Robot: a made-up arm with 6 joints. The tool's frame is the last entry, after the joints. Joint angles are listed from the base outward.
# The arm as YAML. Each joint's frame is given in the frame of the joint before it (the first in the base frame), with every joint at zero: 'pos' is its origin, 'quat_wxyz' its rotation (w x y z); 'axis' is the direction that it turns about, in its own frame. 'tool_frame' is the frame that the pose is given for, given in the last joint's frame.
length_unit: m
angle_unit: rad
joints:
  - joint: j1
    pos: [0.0, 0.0, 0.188]
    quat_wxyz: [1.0, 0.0, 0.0, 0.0]
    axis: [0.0, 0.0, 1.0]
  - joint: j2
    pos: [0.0, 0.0, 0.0]
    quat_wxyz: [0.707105, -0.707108, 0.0, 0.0]
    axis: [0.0, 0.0, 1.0]
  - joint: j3
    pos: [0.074, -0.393, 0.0]
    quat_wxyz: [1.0, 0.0, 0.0, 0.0]
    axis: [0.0, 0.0, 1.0]
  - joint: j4
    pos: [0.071, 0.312, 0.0]
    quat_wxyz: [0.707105, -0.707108, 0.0, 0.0]
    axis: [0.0, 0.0, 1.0]
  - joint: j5
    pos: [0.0, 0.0, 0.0]
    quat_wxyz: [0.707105, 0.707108, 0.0, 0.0]
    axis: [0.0, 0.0, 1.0]
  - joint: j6
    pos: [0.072, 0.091, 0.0]
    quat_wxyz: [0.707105, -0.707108, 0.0, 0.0]
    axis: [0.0, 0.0, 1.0]
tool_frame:
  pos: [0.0, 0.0, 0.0]
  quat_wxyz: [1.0, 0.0, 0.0, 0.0]
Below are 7 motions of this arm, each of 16 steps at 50 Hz.
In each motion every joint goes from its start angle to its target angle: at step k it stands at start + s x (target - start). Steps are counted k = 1, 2, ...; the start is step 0. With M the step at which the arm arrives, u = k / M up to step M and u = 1 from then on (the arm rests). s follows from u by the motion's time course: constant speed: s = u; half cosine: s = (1 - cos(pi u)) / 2; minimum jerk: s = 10 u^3 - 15 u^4 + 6 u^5.
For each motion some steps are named. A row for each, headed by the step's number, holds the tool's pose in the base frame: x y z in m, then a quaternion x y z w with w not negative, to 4 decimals.
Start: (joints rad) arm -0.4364 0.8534 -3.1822 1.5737 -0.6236 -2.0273
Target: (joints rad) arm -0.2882 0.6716 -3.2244 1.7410 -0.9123 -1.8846
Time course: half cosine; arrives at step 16
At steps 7, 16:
7: 0.4234 -0.2904 0.7049 0.3451 -0.3457 0.7660 0.4179
16: 0.3820 -0.2325 0.7365 0.3010 -0.4383 0.7911 0.3025

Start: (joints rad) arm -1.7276 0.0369 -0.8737 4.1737 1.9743 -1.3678
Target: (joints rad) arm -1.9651 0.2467 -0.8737 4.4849 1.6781 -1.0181
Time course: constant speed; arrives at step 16
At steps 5, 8, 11, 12, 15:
5: -0.1973 -0.4096 0.4003 -0.4929 -0.0748 0.8305 0.2486
8: -0.2175 -0.4070 0.3738 -0.5291 -0.0724 0.8076 0.2502
11: -0.2367 -0.4023 0.3471 -0.5654 -0.0642 0.7829 0.2518
12: -0.2428 -0.4003 0.3383 -0.5774 -0.0602 0.7742 0.2523
15: -0.2604 -0.3931 0.3117 -0.6126 -0.0441 0.7471 0.2540

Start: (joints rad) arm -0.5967 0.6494 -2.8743 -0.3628 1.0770 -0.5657
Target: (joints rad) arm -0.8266 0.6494 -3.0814 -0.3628 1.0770 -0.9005
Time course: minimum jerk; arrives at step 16
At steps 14, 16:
14: 0.3615 -0.4137 0.7912 0.7681 -0.0049 0.2675 0.5818
16: 0.3592 -0.4142 0.7920 0.7671 -0.0046 0.2658 0.5839

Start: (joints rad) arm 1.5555 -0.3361 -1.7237 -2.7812 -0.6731 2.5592
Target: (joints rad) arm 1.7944 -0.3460 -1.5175 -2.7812 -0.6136 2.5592
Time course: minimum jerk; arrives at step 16
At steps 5, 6, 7, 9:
5: -0.0469 0.2586 0.7011 -0.3890 -0.6592 -0.4562 0.4539
6: -0.0529 0.2597 0.6954 -0.3852 -0.6662 -0.4470 0.4561
7: -0.0597 0.2608 0.6889 -0.3807 -0.6742 -0.4364 0.4585
9: -0.0746 0.2619 0.6747 -0.3705 -0.6910 -0.4138 0.4626

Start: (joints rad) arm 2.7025 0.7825 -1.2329 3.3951 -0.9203 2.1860
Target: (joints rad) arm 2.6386 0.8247 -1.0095 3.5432 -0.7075 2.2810
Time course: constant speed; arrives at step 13
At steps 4, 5, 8, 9, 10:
4: -0.3825 0.1508 0.0998 -0.1037 0.9619 -0.2178 0.1285
5: -0.3783 0.1496 0.0956 -0.0915 0.9626 -0.2195 0.1296
8: -0.3653 0.1456 0.0836 -0.0543 0.9640 -0.2234 0.1334
9: -0.3609 0.1441 0.0798 -0.0418 0.9642 -0.2243 0.1350
10: -0.3565 0.1426 0.0761 -0.0292 0.9643 -0.2251 0.1366

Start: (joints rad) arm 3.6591 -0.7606 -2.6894 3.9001 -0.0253 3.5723
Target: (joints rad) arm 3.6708 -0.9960 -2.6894 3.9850 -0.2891 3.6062
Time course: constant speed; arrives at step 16
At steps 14, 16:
14: 0.4464 0.1808 0.8003 0.1479 0.1228 0.7601 0.6207
16: 0.4607 0.1873 0.7838 0.1617 0.1212 0.7605 0.6171

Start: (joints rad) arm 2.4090 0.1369 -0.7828 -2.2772 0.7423 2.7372
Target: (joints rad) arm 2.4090 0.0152 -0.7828 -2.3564 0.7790 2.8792
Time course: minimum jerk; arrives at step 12
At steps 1, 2, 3, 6, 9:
1: -0.3268 0.3027 0.2720 -0.5268 -0.6199 -0.3297 0.4791
2: -0.3266 0.3026 0.2737 -0.5269 -0.6179 -0.3292 0.4818
3: -0.3261 0.3024 0.2775 -0.5271 -0.6135 -0.3281 0.4879
6: -0.3225 0.3005 0.2999 -0.5276 -0.5875 -0.3210 0.5229
9: -0.3181 0.2979 0.3221 -0.5266 -0.5609 -0.3124 0.5572

